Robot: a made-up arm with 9 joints. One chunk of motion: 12 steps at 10 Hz.
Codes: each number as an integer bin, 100 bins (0 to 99) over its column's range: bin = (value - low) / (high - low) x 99, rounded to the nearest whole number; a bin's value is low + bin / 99 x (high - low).
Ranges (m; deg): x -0.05..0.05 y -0.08..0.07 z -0.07..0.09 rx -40..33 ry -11..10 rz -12..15
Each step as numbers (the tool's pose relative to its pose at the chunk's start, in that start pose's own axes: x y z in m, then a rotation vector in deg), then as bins.
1 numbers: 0.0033 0.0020 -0.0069 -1.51 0.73 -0.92
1 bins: 53 54 39 52 55 41
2 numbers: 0.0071 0.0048 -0.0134 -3.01 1.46 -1.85
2 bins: 57 56 35 50 59 37
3 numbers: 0.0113 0.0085 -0.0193 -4.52 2.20 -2.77
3 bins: 61 58 31 48 62 34
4 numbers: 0.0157 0.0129 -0.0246 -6.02 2.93 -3.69
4 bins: 65 61 28 46 66 30
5 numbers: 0.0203 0.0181 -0.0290 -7.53 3.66 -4.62
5 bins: 70 65 25 44 69 27
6 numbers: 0.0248 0.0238 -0.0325 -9.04 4.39 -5.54
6 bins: 74 69 23 42 73 24
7 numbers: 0.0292 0.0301 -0.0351 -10.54 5.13 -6.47
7 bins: 78 73 22 40 76 20
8 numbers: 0.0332 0.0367 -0.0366 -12.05 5.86 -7.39
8 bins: 82 77 21 38 79 17
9 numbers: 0.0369 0.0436 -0.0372 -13.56 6.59 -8.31
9 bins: 86 82 20 36 83 14
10 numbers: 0.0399 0.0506 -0.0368 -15.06 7.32 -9.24
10 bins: 89 86 21 34 86 10
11 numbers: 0.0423 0.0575 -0.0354 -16.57 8.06 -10.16
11 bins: 91 91 21 32 90 7
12 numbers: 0.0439 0.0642 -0.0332 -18.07 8.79 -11.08
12 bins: 93 95 23 30 93 3
